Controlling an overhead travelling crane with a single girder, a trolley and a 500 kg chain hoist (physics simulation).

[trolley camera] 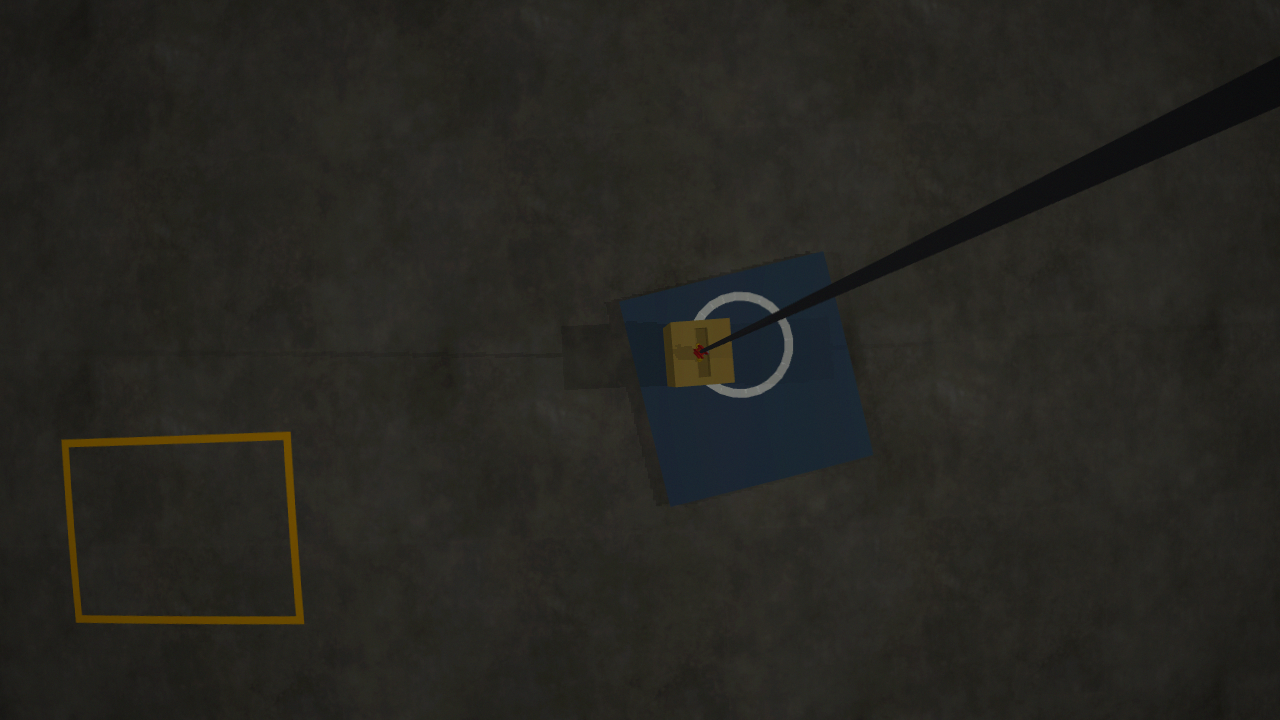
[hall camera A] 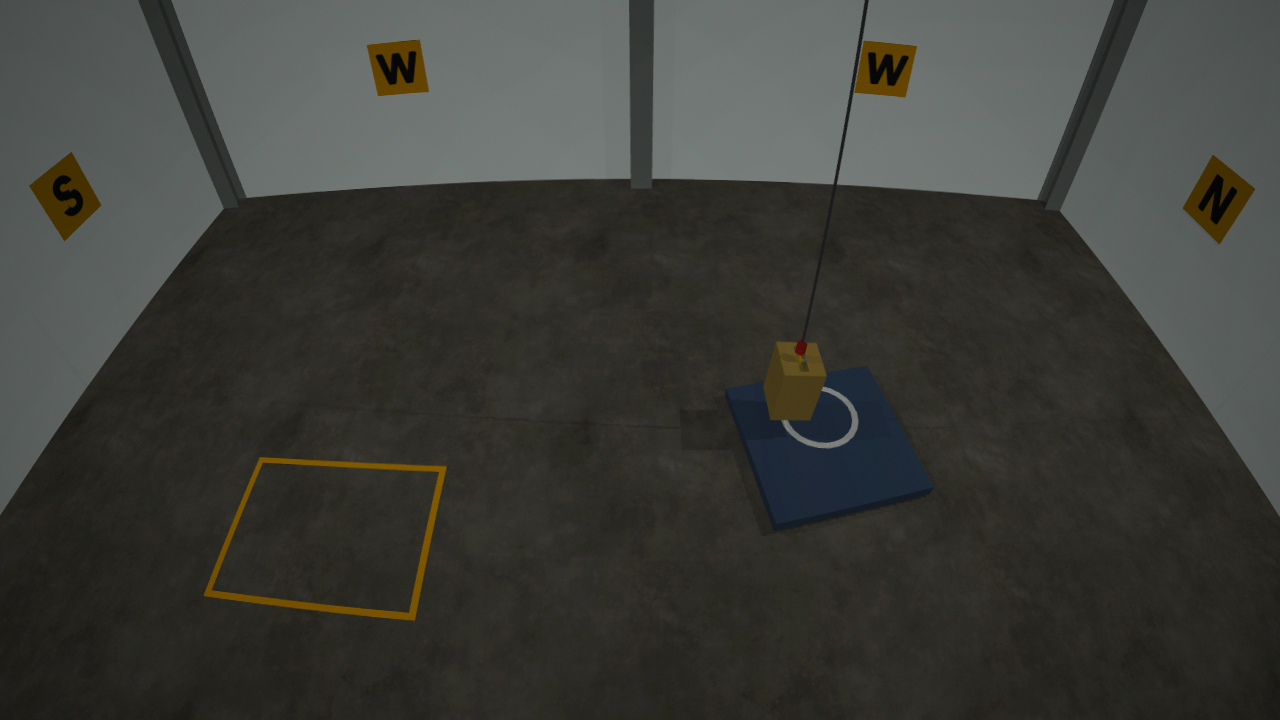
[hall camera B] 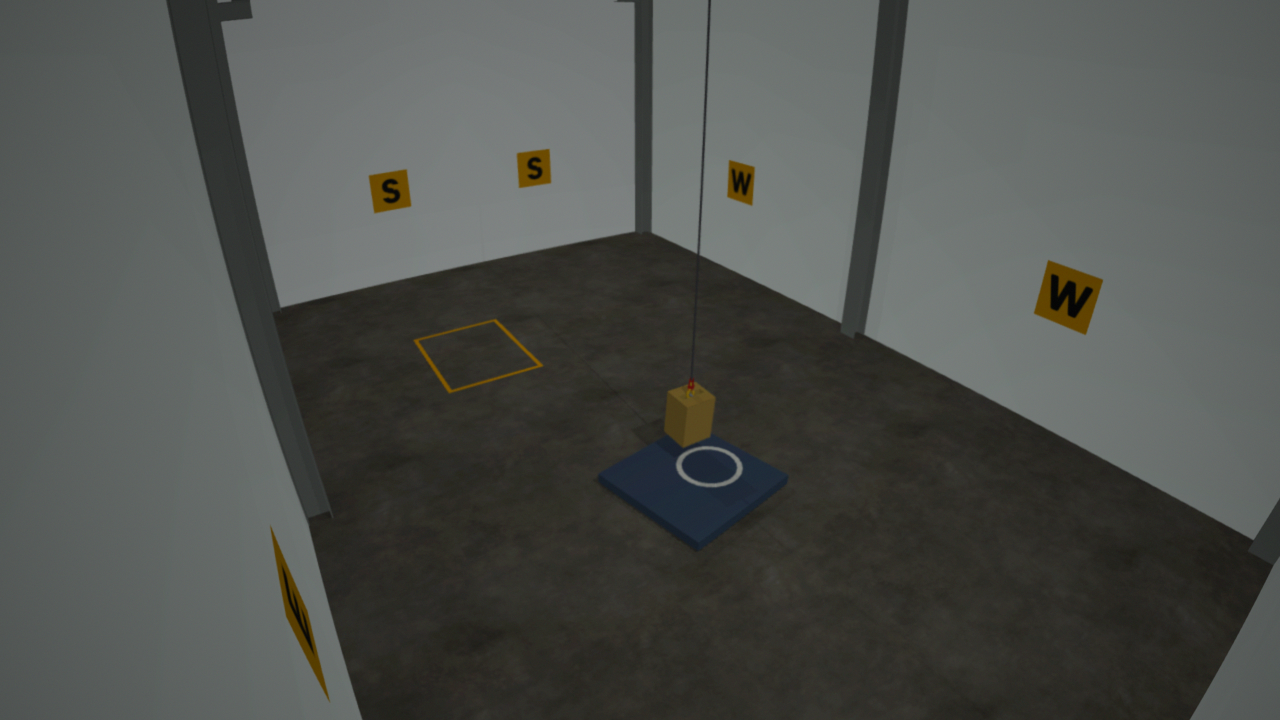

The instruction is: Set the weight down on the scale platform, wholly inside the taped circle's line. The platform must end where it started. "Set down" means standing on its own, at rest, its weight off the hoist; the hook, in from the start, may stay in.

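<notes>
The yellow block-shaped weight (hall camera A: 792,394) (hall camera B: 687,419) (trolley camera: 720,365) hangs upright on my hook (hall camera A: 802,360) (hall camera B: 690,392) (trolley camera: 699,351), under a small red fitting. A gap shows between its base and the blue scale platform (hall camera A: 850,483) (hall camera B: 698,514) (trolley camera: 769,438), as its shadow falls apart from it. In the trolley view it covers the left part of the white taped circle (hall camera A: 823,445) (hall camera B: 740,467) (trolley camera: 788,344) and reaches past the line on the left, the S side. The platform lies flat, turned slightly. The hook's tip is hidden in the weight's top recess.
A yellow taped rectangle (hall camera A: 353,463) (hall camera B: 432,366) (trolley camera: 176,439) lies on the floor towards the S wall. The chain (hall camera A: 832,201) (hall camera B: 701,201) (trolley camera: 948,232) runs up from the hook. Grey columns (hall camera A: 640,89) (hall camera B: 881,134) stand along the W wall.
</notes>
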